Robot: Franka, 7 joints.
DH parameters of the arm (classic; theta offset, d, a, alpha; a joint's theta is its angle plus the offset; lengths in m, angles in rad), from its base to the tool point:
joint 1: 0 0.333 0 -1.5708
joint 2: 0 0 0 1.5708
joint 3: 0 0.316 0.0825 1.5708
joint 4: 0 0 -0.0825 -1.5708
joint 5: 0 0.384 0 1.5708
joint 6: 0 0 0.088 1.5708
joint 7: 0 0.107 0 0
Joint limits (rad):
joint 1: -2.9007..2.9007
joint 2: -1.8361..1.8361
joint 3: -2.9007..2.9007
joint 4: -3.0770..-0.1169
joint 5: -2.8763..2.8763
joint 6: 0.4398..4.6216
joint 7: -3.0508..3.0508
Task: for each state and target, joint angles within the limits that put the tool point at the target. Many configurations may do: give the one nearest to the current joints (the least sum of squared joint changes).
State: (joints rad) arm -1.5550 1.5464 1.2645 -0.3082 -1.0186 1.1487 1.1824
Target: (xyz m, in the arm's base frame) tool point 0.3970 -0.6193 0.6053
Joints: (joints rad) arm -1.2943 1.0314 1.4455 -0.3595 -0.9799 1.3921 1.1824
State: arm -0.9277 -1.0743 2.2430 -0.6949 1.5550 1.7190 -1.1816
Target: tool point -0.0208 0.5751 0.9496
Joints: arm -1.1670 -0.4976 2.0578 -0.5294 1.6151 2.0038 -1.1816
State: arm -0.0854 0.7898 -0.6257 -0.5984 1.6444 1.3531 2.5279
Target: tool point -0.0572 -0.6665 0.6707
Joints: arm -1.0444 0.5701 -1.1970 -1.1207 1.4954 1.4145 2.5279
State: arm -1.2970 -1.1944 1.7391 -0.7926 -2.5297 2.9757 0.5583
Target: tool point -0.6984 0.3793 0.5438
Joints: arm -0.3433 -1.1990 1.8477 -0.1577 -2.4555 3.0895 0.5583
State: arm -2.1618 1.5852 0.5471 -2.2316 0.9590 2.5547 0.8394
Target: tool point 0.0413 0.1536 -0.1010
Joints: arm -1.9833 1.7961 -0.0040 -2.5359 0.9885 2.6440 0.8394
